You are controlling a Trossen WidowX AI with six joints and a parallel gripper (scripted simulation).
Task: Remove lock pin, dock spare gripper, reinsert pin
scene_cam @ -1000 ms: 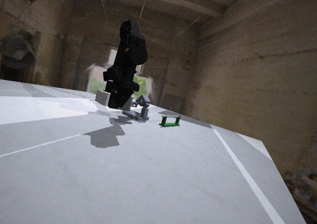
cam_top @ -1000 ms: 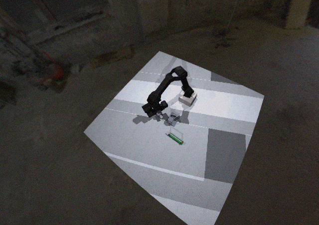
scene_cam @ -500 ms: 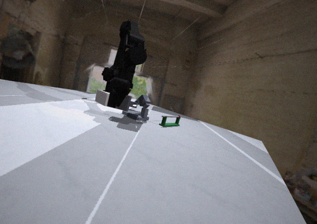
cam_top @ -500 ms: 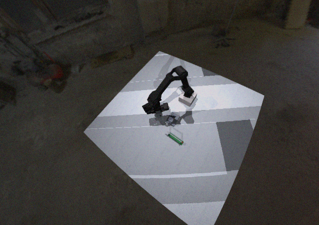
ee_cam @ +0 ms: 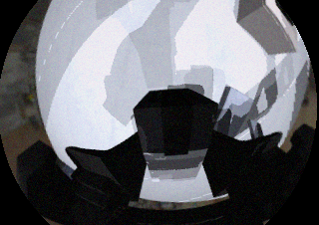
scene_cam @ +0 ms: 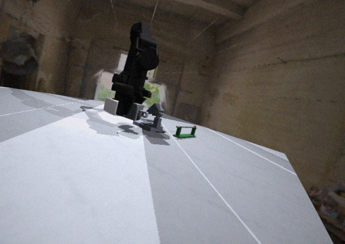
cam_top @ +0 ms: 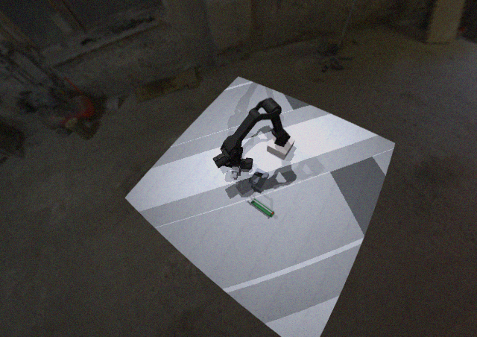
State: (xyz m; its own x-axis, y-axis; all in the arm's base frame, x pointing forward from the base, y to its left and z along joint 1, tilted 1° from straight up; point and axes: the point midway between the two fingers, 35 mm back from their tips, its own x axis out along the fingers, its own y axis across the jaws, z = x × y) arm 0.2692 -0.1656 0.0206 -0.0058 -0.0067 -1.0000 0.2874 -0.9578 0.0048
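Now: the grey mount 14 cm to the left of my gripper tip and 1 cm ahead of it. Also, from my gripper tip: green cradle 23 cm to the left, 14 cm ahead, 3 cm below; black spare gripper 2 cm above, 1 cm ahead.
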